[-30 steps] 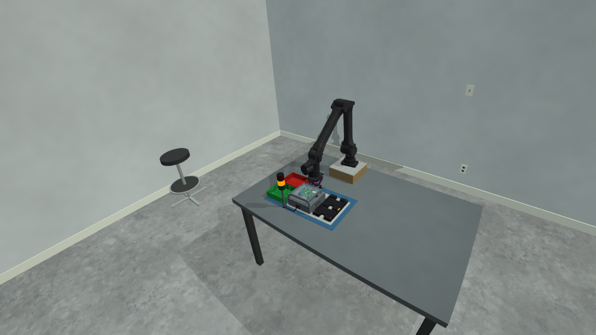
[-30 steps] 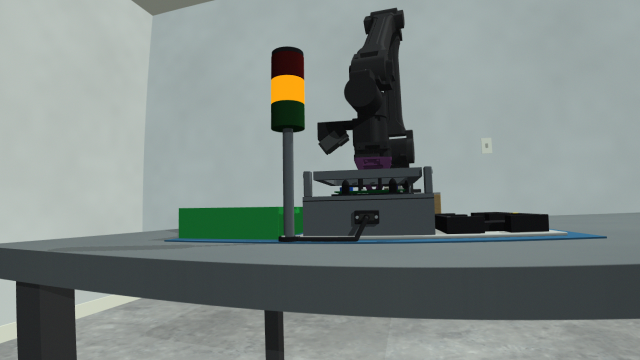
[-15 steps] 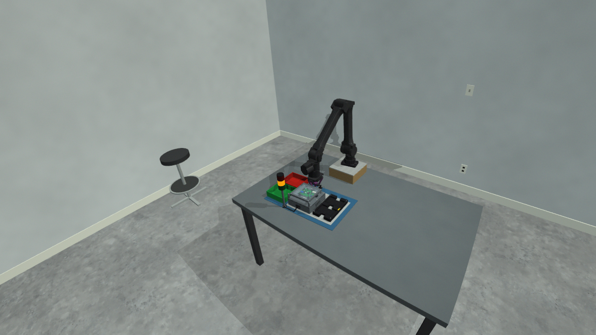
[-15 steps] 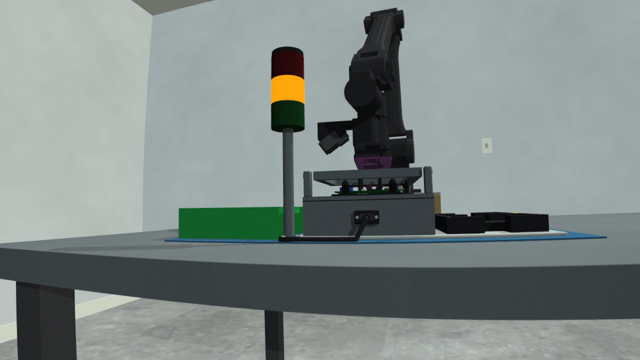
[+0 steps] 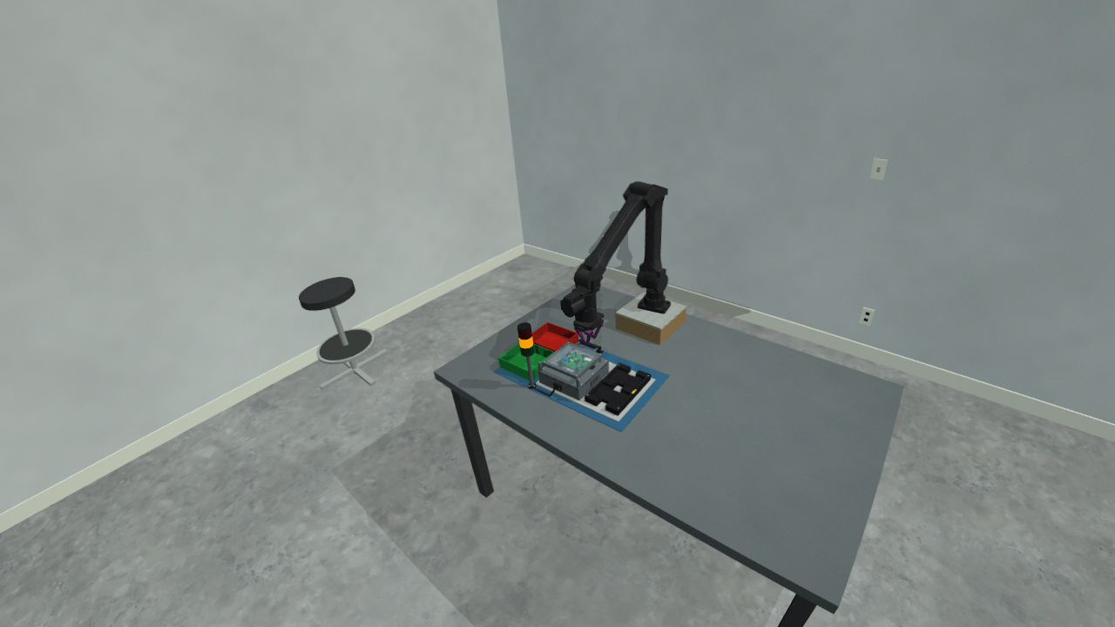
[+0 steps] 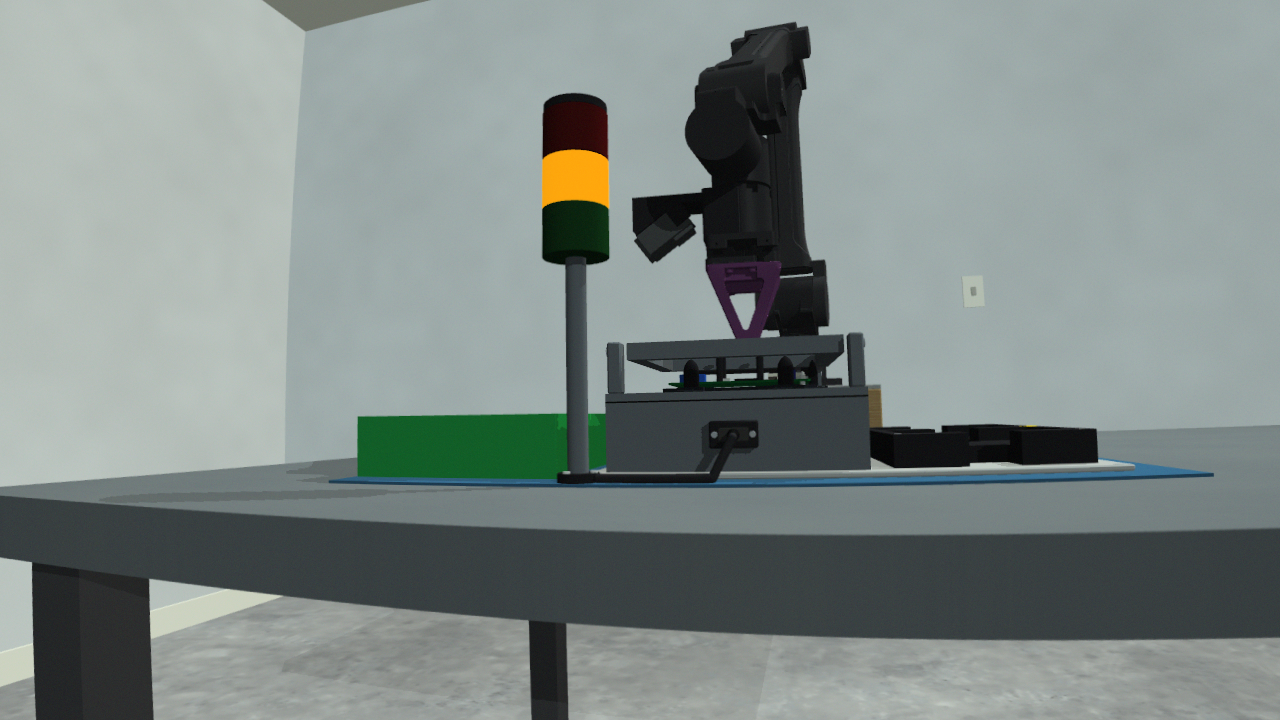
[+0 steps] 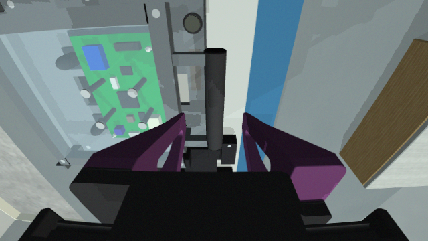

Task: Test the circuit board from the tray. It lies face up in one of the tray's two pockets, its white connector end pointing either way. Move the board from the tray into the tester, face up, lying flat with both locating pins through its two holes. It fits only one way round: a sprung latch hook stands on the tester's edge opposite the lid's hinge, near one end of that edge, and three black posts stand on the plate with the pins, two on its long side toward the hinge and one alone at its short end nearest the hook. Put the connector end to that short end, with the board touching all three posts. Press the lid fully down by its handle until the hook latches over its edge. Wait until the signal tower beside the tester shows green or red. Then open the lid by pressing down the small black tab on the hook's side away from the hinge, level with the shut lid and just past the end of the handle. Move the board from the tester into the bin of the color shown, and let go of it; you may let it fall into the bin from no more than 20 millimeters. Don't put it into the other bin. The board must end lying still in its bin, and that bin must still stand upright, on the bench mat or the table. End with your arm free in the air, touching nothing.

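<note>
Now: hand 50 mm to the right of the black latch hook, 30 mm short of it and 30 mm above it. Also, from my hand: green circuit board: 80 mm ahead, 40 mm below, 10 mm to the right; black tester plate: 90 mm ahead, 50 mm below, 10 mm to the right; clear lid: 90 mm ahead, 30 mm below, 10 mm to the right.
</note>
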